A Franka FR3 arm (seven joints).
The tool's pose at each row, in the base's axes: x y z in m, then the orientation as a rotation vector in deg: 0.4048, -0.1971, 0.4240, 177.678, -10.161, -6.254; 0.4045, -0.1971, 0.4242, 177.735, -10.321, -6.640; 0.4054, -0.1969, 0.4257, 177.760, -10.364, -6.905; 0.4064, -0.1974, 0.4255, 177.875, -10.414, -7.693; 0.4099, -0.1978, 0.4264, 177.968, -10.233, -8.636; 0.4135, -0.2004, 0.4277, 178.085, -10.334, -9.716; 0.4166, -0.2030, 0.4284, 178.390, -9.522, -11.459; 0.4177, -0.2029, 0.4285, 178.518, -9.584, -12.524; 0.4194, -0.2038, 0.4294, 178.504, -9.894, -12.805
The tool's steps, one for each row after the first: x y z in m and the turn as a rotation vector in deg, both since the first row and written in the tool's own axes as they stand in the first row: -0.0003, 0.0000, -0.0002, 0.069, -0.253, 0.094; 0.0005, -0.0002, -0.0017, 0.098, -0.425, 0.116; 0.0015, 0.0002, -0.0016, 0.219, -0.936, 0.130; 0.0050, 0.0002, -0.0027, 0.305, -1.542, -0.004; 0.0087, 0.0024, -0.0042, 0.445, -2.240, 0.039; 0.0121, 0.0047, -0.0051, 0.724, -3.354, -0.522; 0.0131, 0.0045, -0.0052, 0.888, -4.039, -0.505; 0.0149, 0.0052, -0.0062, 0.907, -4.223, -0.311
